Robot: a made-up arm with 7 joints. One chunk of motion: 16 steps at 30 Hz.
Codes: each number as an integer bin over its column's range. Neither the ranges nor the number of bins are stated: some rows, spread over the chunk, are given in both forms.
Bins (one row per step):
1: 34 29 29 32 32 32
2: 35 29 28 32 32 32
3: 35 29 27 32 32 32
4: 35 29 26 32 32 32
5: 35 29 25 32 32 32
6: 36 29 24 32 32 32
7: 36 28 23 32 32 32
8: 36 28 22 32 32 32
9: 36 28 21 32 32 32
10: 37 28 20 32 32 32
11: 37 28 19 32 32 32
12: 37 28 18 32 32 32
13: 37 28 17 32 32 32
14: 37 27 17 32 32 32
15: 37 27 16 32 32 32
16: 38 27 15 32 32 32
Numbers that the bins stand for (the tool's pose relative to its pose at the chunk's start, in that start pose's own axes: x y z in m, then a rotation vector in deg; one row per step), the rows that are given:
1: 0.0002 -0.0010 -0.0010 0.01 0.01 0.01
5: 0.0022 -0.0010 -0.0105 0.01 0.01 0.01
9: 0.0043 -0.0033 -0.0200 0.01 0.01 0.01
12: 0.0063 -0.0033 -0.0271 0.01 0.01 0.01
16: 0.0084 -0.0057 -0.0343 0.01 0.01 0.01
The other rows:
2: 0.0022 -0.0010 -0.0033 0.01 0.01 0.01
3: 0.0022 -0.0010 -0.0057 0.01 0.01 0.01
4: 0.0022 -0.0010 -0.0081 0.01 0.01 0.01
6: 0.0043 -0.0010 -0.0129 0.01 0.01 0.01
7: 0.0043 -0.0033 -0.0152 0.01 0.01 0.01
8: 0.0043 -0.0033 -0.0176 0.01 0.01 0.01
10: 0.0063 -0.0033 -0.0224 0.01 0.01 0.01
11: 0.0063 -0.0033 -0.0248 0.01 0.01 0.01
13: 0.0063 -0.0033 -0.0295 0.01 0.01 0.01
14: 0.0063 -0.0057 -0.0295 0.01 0.01 0.01
15: 0.0063 -0.0057 -0.0319 0.01 0.01 0.01

